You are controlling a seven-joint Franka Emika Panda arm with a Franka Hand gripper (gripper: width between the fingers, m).
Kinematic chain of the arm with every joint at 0, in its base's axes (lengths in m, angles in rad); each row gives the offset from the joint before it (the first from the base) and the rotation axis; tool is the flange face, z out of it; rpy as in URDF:
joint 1: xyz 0 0 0.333 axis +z
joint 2: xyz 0 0 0 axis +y
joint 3: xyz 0 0 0.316 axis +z
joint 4: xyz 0.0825 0 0 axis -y
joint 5: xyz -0.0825 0 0.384 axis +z
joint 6: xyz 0 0 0 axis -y
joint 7: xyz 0.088 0 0 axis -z
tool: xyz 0 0 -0.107 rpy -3.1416 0 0
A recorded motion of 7 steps. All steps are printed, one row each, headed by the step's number.
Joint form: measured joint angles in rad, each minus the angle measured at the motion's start. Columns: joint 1, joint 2, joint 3, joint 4, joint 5, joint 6, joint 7.
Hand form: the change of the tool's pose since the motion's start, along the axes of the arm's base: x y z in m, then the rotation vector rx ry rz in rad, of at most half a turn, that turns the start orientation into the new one. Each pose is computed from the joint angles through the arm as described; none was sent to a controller.
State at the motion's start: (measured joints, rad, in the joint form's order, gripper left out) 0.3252 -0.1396 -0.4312 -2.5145 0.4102 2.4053 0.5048
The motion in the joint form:
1: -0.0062 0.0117 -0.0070 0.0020 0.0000 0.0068 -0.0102
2: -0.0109 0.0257 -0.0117 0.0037 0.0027 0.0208 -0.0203
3: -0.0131 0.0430 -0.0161 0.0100 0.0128 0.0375 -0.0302
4: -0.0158 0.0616 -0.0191 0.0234 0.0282 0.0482 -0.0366
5: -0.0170 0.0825 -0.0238 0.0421 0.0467 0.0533 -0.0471
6: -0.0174 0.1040 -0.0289 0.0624 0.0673 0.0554 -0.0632
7: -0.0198 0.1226 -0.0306 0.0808 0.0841 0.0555 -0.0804
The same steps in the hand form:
1: 0.0006 -0.0066 -0.0037 -0.0066 0.0004 -0.0058
2: 0.0018 -0.0119 -0.0078 -0.0154 -0.0031 -0.0121
3: 0.0047 -0.0166 -0.0112 -0.0223 -0.0104 -0.0223
4: 0.0094 -0.0209 -0.0127 -0.0248 -0.0176 -0.0374
5: 0.0153 -0.0252 -0.0136 -0.0249 -0.0246 -0.0494
6: 0.0215 -0.0293 -0.0144 -0.0238 -0.0320 -0.0563
7: 0.0270 -0.0324 -0.0150 -0.0235 -0.0390 -0.0571

